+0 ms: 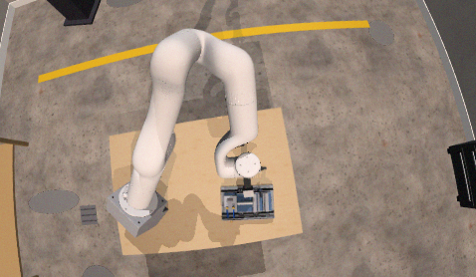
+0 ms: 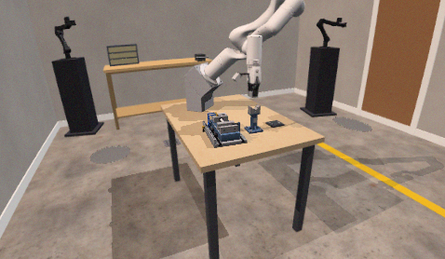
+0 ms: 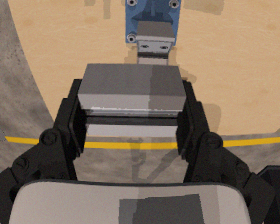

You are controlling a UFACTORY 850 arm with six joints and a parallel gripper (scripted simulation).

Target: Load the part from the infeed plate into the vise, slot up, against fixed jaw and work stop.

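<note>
Now: hand 17 cm to the left of the grey vise jaw, 17 cm above it and 5 cm short of it. The rest, counted from my hand: white cylinder rod (18 cm to the right, 17 cm below); work stop (16 cm below, 12 cm to the right, 8 cm ahead); part (1 cm below).
</note>
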